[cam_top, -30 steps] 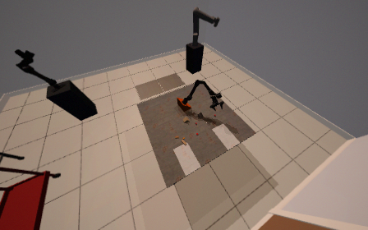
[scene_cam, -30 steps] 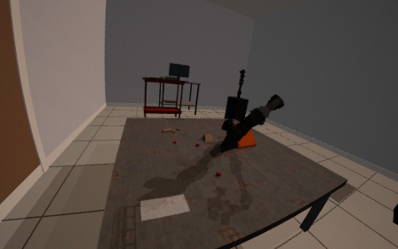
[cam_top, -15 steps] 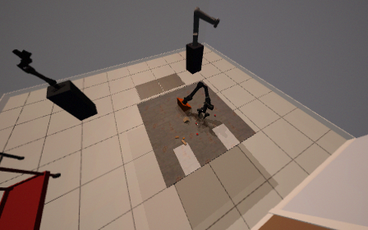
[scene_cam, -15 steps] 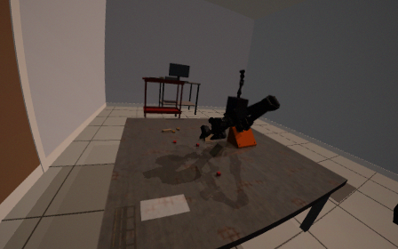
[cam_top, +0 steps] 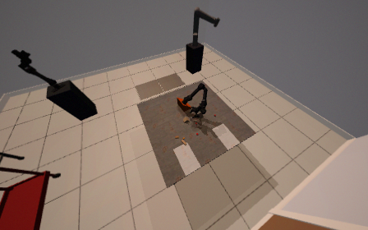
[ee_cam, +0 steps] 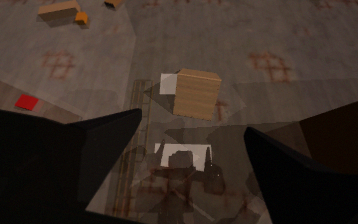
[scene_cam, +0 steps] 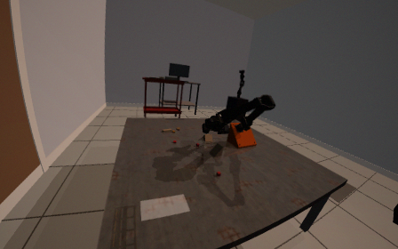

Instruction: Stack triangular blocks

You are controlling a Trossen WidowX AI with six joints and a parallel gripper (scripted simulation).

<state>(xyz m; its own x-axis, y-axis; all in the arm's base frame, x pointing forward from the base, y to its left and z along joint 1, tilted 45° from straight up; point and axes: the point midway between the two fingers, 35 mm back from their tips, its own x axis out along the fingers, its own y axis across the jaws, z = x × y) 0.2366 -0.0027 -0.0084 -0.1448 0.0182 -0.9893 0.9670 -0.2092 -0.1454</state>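
My gripper tip is 20 mm past the light wooden triangular block, 70 mm to the left of it and 60 mm above it. Also, from my gripper tip: small tan wooden piece (240 mm ahead, 290 mm to the right, 70 mm below); small orange piece (190 mm ahead, 260 mm to the right, 80 mm below).
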